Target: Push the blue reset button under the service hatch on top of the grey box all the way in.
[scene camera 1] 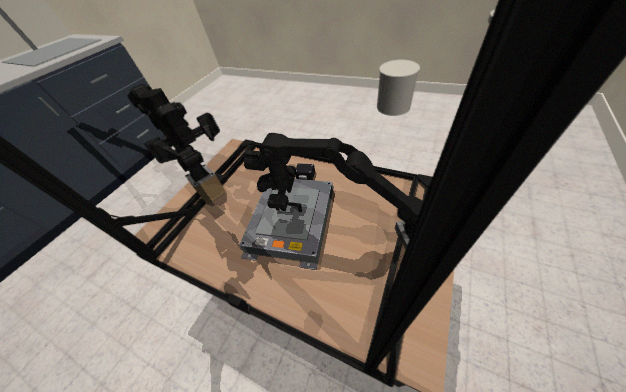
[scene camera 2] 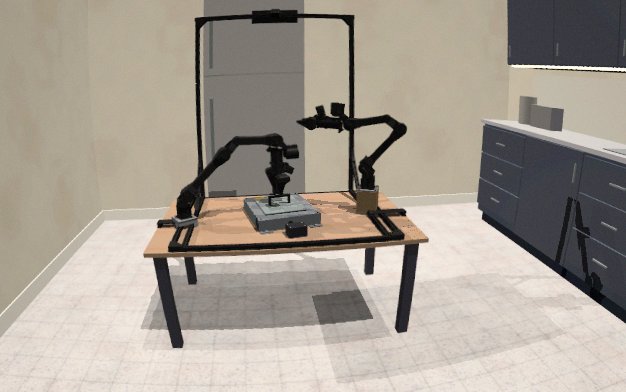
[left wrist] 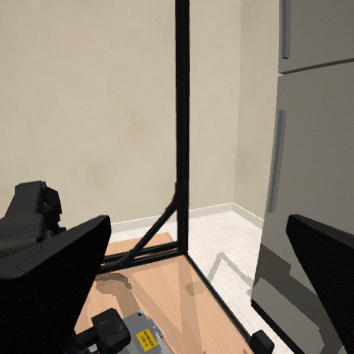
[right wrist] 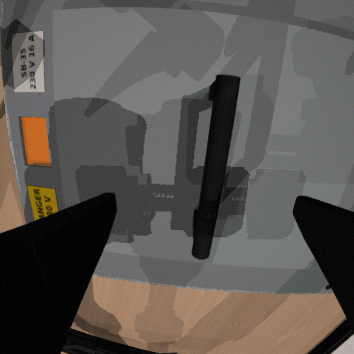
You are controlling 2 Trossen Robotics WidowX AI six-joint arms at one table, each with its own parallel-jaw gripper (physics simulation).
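The grey box (scene camera 1: 314, 245) (scene camera 2: 280, 221) (left wrist: 136, 321) (right wrist: 115, 267) lies on the table. Its service hatch (scene camera 1: 267, 229) (right wrist: 100, 50) looks closed and flat, with a black bar handle (scene camera 2: 270, 201) (right wrist: 217, 160) standing up from it. The blue reset button does not show; the hatch covers the area beneath it. My right gripper (scene camera 1: 281, 197) (scene camera 2: 279, 191) (right wrist: 206, 203) is open, pointing down low over the hatch. In the right wrist view the handle appears between its fingers, ungripped. My left gripper (scene camera 1: 185, 139) (scene camera 2: 300, 122) (left wrist: 199, 223) is open and raised, away from the box.
A white label (right wrist: 28, 62), an orange label (scene camera 1: 278, 244) (right wrist: 36, 141) and a yellow danger label (scene camera 1: 295, 246) (left wrist: 147, 339) (right wrist: 44, 202) line one box edge. A small black object (scene camera 1: 305, 171) (scene camera 2: 296, 229) stands beside the box. Black frame bars (scene camera 2: 285, 245) edge the table.
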